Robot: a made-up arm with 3 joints. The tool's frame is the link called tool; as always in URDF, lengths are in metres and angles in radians.
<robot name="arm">
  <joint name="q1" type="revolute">
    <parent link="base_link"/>
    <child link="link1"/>
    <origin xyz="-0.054 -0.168 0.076" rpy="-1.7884 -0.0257 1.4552"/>
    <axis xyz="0 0 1"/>
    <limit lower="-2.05" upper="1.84"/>
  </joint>
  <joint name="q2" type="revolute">
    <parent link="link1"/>
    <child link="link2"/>
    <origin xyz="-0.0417 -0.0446 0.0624" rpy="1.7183 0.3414 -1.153"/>
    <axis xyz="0 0 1"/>
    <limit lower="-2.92" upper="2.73"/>
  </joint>
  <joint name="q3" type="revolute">
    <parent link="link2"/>
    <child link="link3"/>
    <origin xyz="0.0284 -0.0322 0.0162" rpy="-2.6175 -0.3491 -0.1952"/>
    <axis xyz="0 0 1"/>
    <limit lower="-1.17" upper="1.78"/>
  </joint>
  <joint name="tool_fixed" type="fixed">
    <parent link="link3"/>
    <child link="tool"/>
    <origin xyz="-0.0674 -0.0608 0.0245" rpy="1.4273 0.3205 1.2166"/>
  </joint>
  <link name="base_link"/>
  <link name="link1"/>
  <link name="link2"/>
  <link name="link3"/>
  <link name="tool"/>
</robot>
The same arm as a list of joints. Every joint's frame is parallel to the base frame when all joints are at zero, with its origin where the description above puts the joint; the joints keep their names.
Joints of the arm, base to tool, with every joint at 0 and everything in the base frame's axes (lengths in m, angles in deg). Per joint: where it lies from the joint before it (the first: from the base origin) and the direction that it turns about. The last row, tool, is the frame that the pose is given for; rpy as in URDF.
q1: xyz -0.054 -0.168 0.076 axis -0.969271 0.118096 -0.215794
q2: xyz -0.075 -0.034 0.029 axis -0.049801 -0.933916 0.354006
q3: xyz 0.036 -0.009 0.027 axis -0.314892 0.939377 0.135697
tool: xyz -0.084 0.004 -0.042 rpy 0 0 -0.01
Joint limits (deg, base to tool): -117.46..105.42 -167.3..156.42 -67.04..101.99

